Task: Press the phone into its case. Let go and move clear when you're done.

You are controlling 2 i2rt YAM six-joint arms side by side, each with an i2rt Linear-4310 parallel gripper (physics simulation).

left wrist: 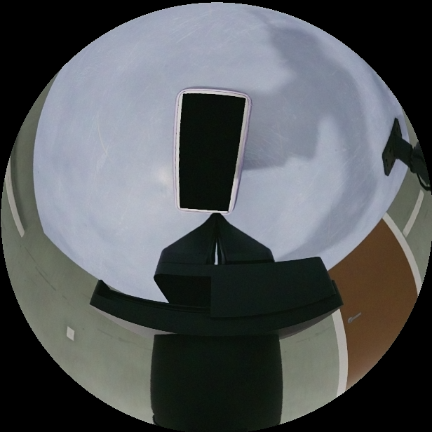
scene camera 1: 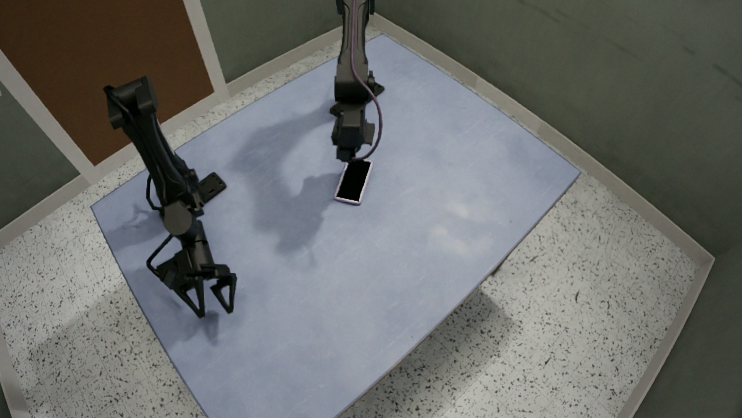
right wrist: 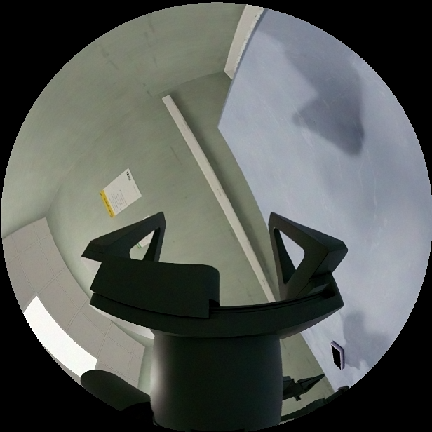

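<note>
The phone point(scene camera 1: 354, 180) point(left wrist: 211, 150) point(right wrist: 337, 355) lies screen up, with a black screen and a white border. The pale pink-lilac case point(scene camera 1: 347, 202) point(left wrist: 176, 150) shows as a thin rim all around it; both lie flat on the table. My left gripper point(left wrist: 216, 218) is shut and empty. In the left wrist view its tips stand at the phone's near short edge; in scene camera 1 its fingers are hidden under the arm, and whether they touch cannot be told. My right gripper point(scene camera 1: 216, 314) point(right wrist: 216, 217) is open and empty, far from the phone.
The blue table point(scene camera 1: 415, 249) point(left wrist: 100, 125) point(right wrist: 310, 200) carries both arms, with the right arm's base plate point(scene camera 1: 212, 186) point(left wrist: 392, 147) at its upper left. Grey-green walls stand close behind the table. Speckled floor lies past the lower-right table edge.
</note>
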